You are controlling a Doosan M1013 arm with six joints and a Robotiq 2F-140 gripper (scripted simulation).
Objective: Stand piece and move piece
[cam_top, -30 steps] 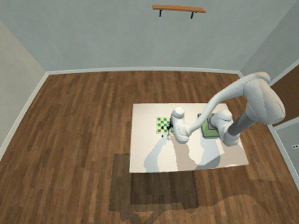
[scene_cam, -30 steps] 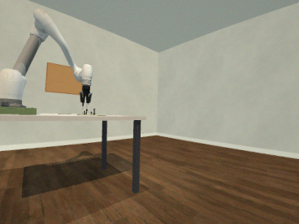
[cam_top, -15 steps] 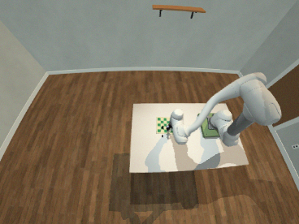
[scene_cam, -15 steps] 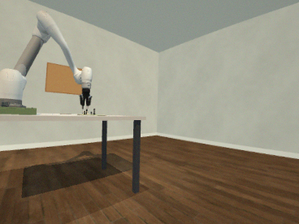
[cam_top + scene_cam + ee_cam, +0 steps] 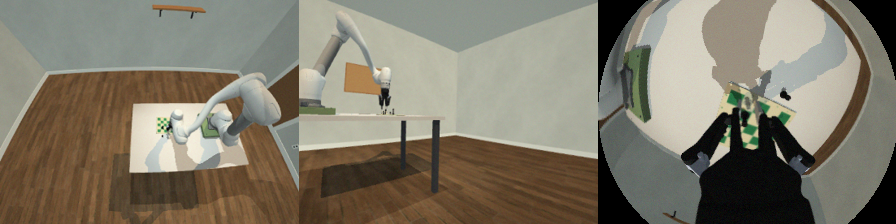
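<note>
Now: the pale piece 3 cm below my hand. From my hand the other things lie so: dark piece: 7 cm ahead, 7 cm to the left, 4 cm below; then green-and-white chessboard: 5 cm ahead, 7 cm to the right, 5 cm below.
</note>
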